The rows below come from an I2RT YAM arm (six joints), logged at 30 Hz.
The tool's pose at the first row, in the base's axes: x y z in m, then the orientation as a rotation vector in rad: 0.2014, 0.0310, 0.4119, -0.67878, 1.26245, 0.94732
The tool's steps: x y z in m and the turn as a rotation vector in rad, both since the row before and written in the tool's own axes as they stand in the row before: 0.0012, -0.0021, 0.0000, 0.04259, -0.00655, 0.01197; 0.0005, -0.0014, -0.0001, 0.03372, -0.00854, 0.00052; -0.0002, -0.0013, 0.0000, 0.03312, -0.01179, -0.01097; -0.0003, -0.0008, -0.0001, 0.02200, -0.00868, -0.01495; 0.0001, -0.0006, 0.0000, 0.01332, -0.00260, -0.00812
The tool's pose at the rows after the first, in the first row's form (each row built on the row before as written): 0.2033, 0.0303, 0.4106, -0.63500, 1.27870, 0.92925; 0.2045, 0.0296, 0.4100, -0.60380, 1.28444, 0.90815; 0.2056, 0.0289, 0.4101, -0.57825, 1.28209, 0.87862; 0.2062, 0.0283, 0.4103, -0.56544, 1.27662, 0.85285; 0.2067, 0.0280, 0.4101, -0.55843, 1.27600, 0.83754
